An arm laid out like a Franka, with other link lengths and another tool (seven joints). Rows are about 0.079 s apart.
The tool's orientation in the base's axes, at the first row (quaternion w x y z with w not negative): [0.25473 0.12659 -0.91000 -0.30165]
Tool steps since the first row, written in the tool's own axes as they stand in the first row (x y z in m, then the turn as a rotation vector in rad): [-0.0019 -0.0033 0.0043 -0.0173 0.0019 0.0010]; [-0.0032 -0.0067 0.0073 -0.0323 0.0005 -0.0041]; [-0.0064 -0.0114 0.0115 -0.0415 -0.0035 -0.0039]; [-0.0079 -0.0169 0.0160 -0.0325 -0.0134 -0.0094]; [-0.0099 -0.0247 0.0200 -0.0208 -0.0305 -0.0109]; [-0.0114 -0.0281 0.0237 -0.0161 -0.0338 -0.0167]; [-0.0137 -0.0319 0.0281 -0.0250 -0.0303 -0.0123]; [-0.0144 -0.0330 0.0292 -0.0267 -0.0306 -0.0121]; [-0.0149 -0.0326 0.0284 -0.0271 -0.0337 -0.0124]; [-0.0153 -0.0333 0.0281 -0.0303 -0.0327 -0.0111]
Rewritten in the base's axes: [-0.0005 0.0002 -0.0057 0.0138 0.0086 -0.0062]; [-0.0007 -0.0005 -0.0104 0.0292 0.0108 -0.0094]; [0.0000 -0.0009 -0.0174 0.0372 0.0113 -0.0155]; [-0.0007 -0.0025 -0.0244 0.0333 -0.0026 -0.0143]; [-0.0006 -0.0059 -0.0328 0.0257 -0.0213 -0.0193]; [-0.0011 -0.0062 -0.0380 0.0251 -0.0285 -0.0155]; [-0.0012 -0.0062 -0.0442 0.0299 -0.0202 -0.0198]; [-0.0012 -0.0063 -0.0459 0.0313 -0.0197 -0.0208]; [-0.0003 -0.0061 -0.0453 0.0320 -0.0221 -0.0226]; [0.0002 -0.0067 -0.0457 0.0339 -0.0194 -0.0242]
